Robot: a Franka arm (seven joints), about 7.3 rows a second.
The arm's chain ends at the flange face. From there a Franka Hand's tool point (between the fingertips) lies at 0.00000 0.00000 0.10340 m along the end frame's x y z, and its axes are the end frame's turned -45 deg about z.
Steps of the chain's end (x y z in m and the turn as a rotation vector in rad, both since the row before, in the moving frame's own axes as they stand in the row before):
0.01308, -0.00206, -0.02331, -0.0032, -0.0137, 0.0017
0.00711, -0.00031, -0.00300, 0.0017, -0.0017, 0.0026
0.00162, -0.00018, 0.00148, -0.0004, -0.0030, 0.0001
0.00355, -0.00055, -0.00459, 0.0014, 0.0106, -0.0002
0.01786, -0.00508, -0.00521, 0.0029, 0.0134, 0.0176
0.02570, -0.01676, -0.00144, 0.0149, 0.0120, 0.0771
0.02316, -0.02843, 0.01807, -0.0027, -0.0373, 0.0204
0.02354, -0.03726, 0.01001, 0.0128, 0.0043, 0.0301
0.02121, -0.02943, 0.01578, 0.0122, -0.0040, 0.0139
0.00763, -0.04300, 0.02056, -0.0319, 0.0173, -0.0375
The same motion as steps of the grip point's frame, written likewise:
0.00947, 0.00702, -0.02332, 0.0074, -0.0120, 0.0017
0.00525, 0.00456, -0.00300, 0.0024, 0.0000, 0.0026
0.00102, 0.00083, 0.00148, 0.0018, -0.0024, 0.0001
0.00378, 0.00279, -0.00460, -0.0065, 0.0085, -0.0002
0.01741, 0.00981, -0.00522, -0.0074, 0.0115, 0.0176
0.03200, 0.00619, -0.00146, 0.0021, 0.0190, 0.0771
0.03358, -0.00629, 0.01800, 0.0245, -0.0283, 0.0204
0.04425, -0.01030, 0.01000, 0.0060, 0.0121, 0.0301
0.03642, -0.00699, 0.01577, 0.0115, 0.0058, 0.0139
0.03480, -0.02139, 0.02049, -0.0348, -0.0103, -0.0375

